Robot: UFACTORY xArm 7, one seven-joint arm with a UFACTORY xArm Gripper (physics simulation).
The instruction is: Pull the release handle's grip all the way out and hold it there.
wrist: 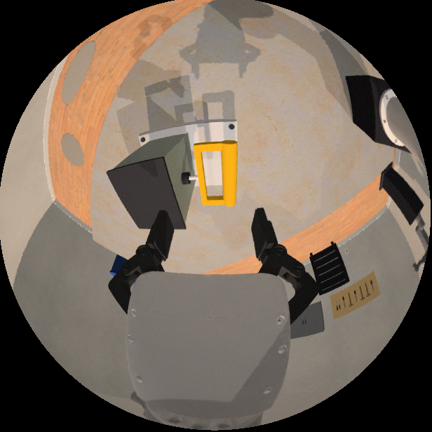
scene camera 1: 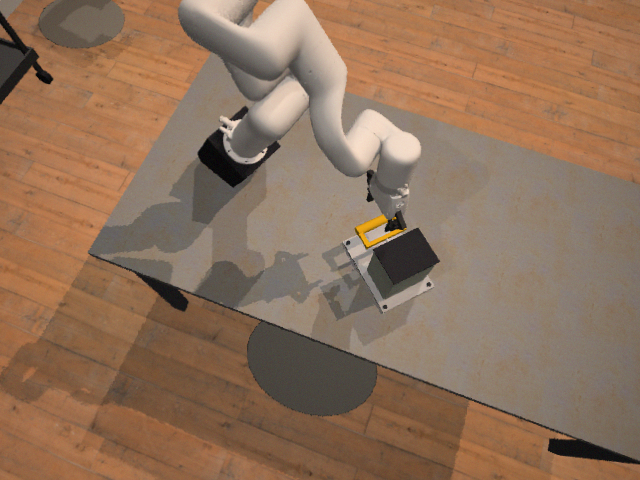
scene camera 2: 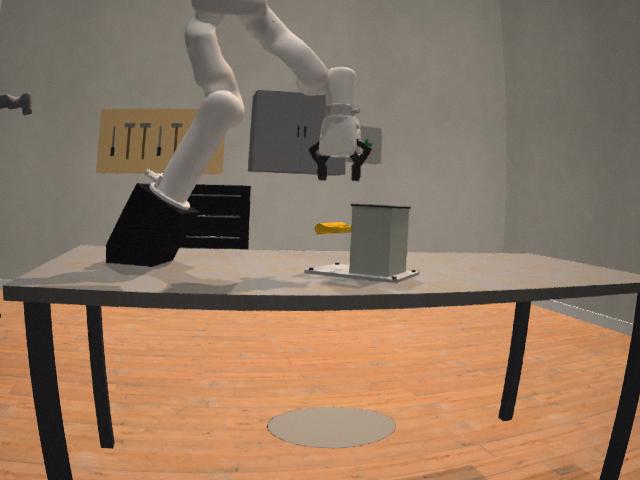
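Observation:
The release handle, a yellow rectangular loop with a thick outer grip bar (scene camera 1: 369, 225) (scene camera 2: 329, 228) (wrist: 230, 172), sticks out level from the side of a grey-green box with a dark top (scene camera 1: 405, 255) (scene camera 2: 377, 240) (wrist: 140, 190). In the wrist view a short light rod (wrist: 194, 178) joins it to a black collar on the box, with a small gap between loop and box. My gripper (scene camera 1: 381, 212) (scene camera 2: 339, 178) (wrist: 210, 218) is open and empty, pointing down. It hangs above the handle's height, apart from it. In scene camera 1 one finger overlaps the loop's far end.
The box stands on a white base plate (scene camera 1: 400, 300) (scene camera 2: 330, 270) (wrist: 215, 129) with black bolts, on the grey table (scene camera 1: 516, 310) (scene camera 2: 465, 268). The arm's black base block (scene camera 1: 222, 160) (scene camera 2: 139, 232) (wrist: 367, 110) stands at the table's left in both scene views.

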